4 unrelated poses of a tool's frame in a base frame.
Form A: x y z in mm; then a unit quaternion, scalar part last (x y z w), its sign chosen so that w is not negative.
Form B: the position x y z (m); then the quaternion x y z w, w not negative. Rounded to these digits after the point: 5 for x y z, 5 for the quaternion.
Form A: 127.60 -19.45 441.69 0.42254 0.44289 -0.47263 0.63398
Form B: 0.12760 -0.01945 0.44169 0.42254 0.44289 -0.47263 0.63398
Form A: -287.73 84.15 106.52 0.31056 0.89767 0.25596 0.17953
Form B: -0.28773 0.08415 0.10652 0.31056 0.89767 0.25596 0.17953
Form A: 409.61 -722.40 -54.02 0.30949 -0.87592 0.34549 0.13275
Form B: 0.40961 -0.72240 -0.05402 0.30949 -0.87592 0.34549 0.13275
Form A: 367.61 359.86 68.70 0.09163 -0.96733 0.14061 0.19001
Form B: 0.36761 0.35986 0.06870 0.09163 -0.96733 0.14061 0.19001
